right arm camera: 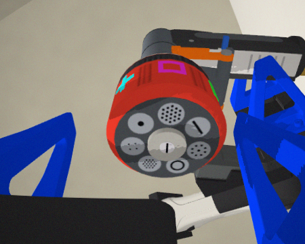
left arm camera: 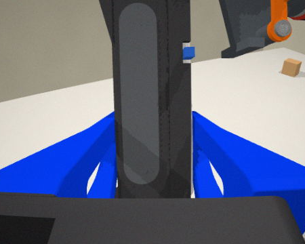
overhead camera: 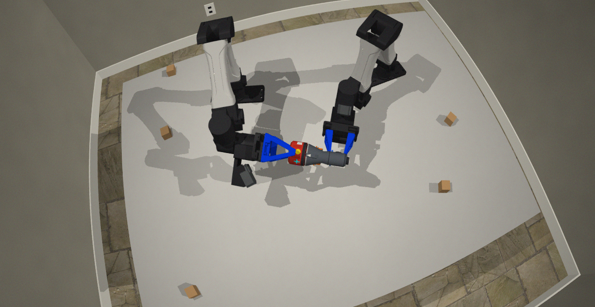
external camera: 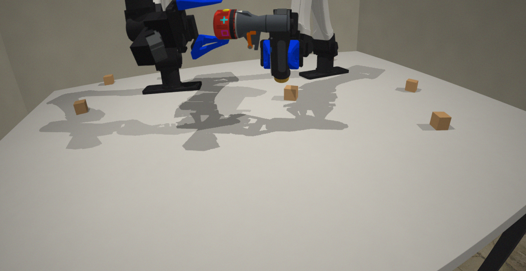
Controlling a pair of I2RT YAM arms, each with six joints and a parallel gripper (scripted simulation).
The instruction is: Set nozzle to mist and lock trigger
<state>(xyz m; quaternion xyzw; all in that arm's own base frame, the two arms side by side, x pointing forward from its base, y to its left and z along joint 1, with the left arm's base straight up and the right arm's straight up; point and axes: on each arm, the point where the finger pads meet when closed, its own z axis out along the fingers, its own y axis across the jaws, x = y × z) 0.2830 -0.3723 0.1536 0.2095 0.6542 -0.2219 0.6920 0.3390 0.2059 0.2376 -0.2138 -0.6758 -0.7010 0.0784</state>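
Now: the red spray ring 1 cm to the left of my right hand and 1 cm below it. From my right hand the other things lie so: trigger (10 cm to the left, 7 cm below).
My left hand is 2 cm to the left of the trigger and 2 cm below it. Also, from my left hand: red spray ring: 10 cm to the right, 8 cm above.
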